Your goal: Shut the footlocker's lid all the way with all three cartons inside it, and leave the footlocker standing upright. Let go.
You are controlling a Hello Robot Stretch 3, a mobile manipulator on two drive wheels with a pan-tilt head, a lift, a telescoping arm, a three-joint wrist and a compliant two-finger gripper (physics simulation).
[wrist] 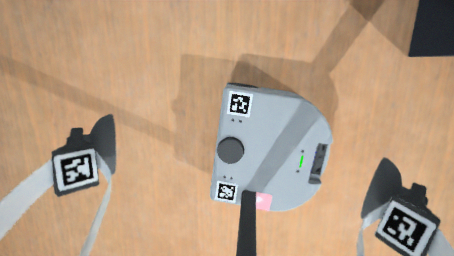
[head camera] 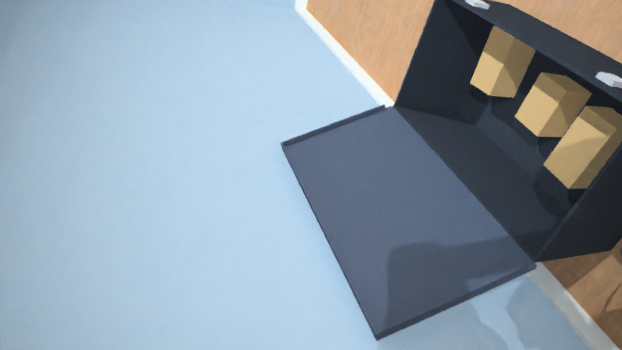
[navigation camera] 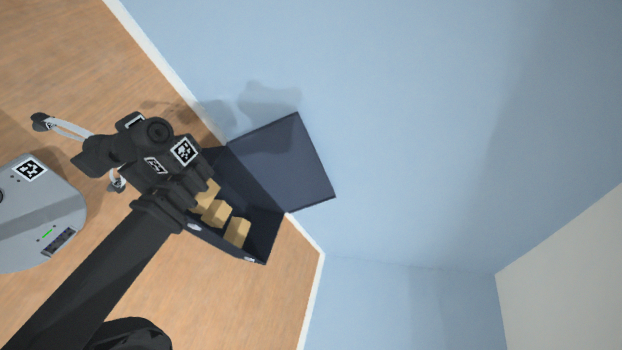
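Note:
The dark footlocker [head camera: 540, 37] [navigation camera: 267, 225] stands upright on the floor against the wall; its corner [wrist: 435, 30] shows at the top right of the wrist view. Its lid [head camera: 400, 190] [navigation camera: 292, 167] is wide open, swung back toward the blue wall. Three tan cartons stand apart inside: one [head camera: 500, 65] [navigation camera: 237, 231], a middle one [head camera: 550, 107] [navigation camera: 217, 213] and another [head camera: 582, 147] [navigation camera: 206, 196], partly hidden by the wrist in the navigation view. My gripper [navigation camera: 78, 153] [wrist: 239, 155] is open and empty, above the floor beside the footlocker, fingers pointing away from the wall.
My grey base [navigation camera: 40, 200] [wrist: 280, 145] is on the wooden floor, on the footlocker's front side. My arm [navigation camera: 100, 280] crosses the lower left of the navigation view. The blue wall [head camera: 150, 175] [navigation camera: 400, 125] rises behind the lid, with a white baseboard [navigation camera: 165, 70]; a room corner lies beyond the footlocker.

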